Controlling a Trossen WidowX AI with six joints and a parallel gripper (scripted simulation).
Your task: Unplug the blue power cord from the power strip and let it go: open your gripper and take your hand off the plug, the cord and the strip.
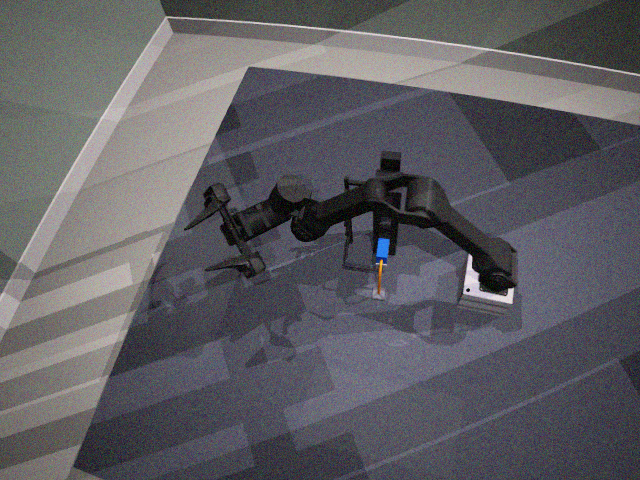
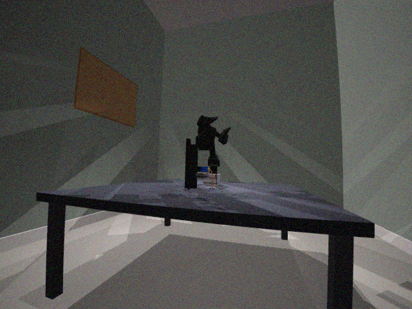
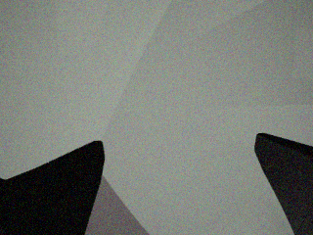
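Right now my gripper tip is 310 mm past the blue plug, 220 mm above it and 200 mm to the left of it.
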